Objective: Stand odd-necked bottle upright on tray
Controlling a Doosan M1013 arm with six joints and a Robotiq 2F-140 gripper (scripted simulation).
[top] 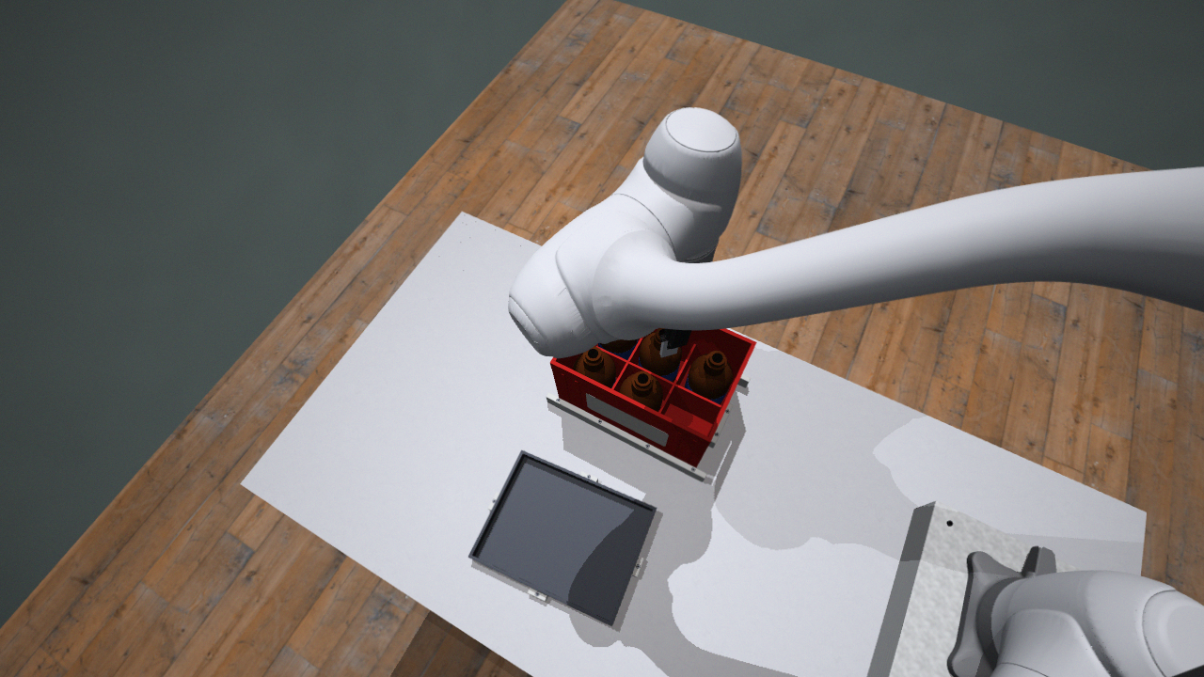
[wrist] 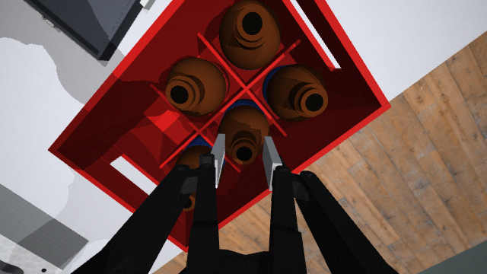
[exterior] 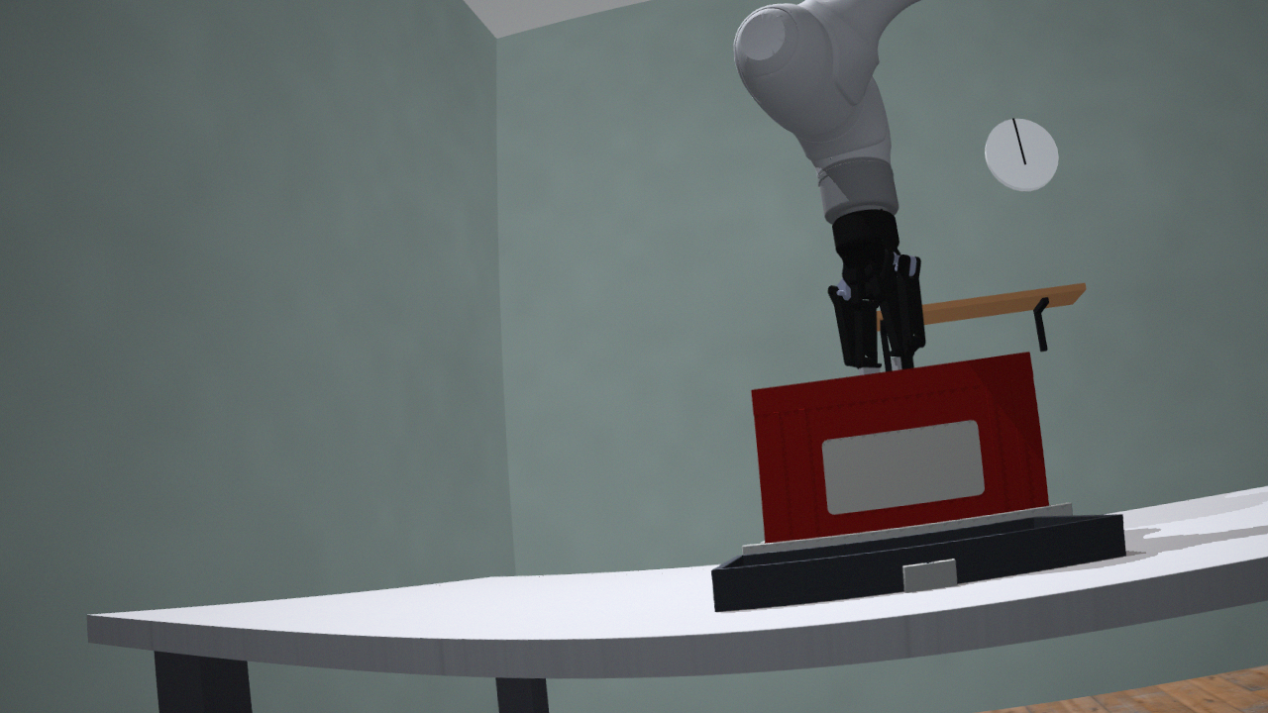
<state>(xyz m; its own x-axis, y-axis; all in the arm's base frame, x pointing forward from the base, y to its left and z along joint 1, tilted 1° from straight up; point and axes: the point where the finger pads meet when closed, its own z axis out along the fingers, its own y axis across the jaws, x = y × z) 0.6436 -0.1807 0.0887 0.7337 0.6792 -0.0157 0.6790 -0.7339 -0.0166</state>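
My gripper is now 90 mm above the crate and 40 mm to the right of it. Also, from my hand: dark tray: 330 mm to the left, 160 mm below, 20 mm ahead.
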